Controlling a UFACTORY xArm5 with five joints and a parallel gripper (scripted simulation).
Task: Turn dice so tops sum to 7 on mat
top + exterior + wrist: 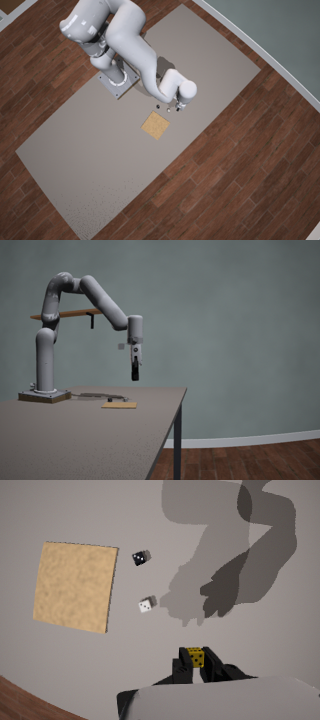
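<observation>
Right now my hand is 1 cm past the yellow die and 1 cm above it. From my hand the other things lie so: white die 4 cm behind, 6 cm to the right, 11 cm below; black die 12 cm behind, 8 cm to the right, 11 cm below; tan mat 6 cm behind, 19 cm to the right, 11 cm below.
</observation>
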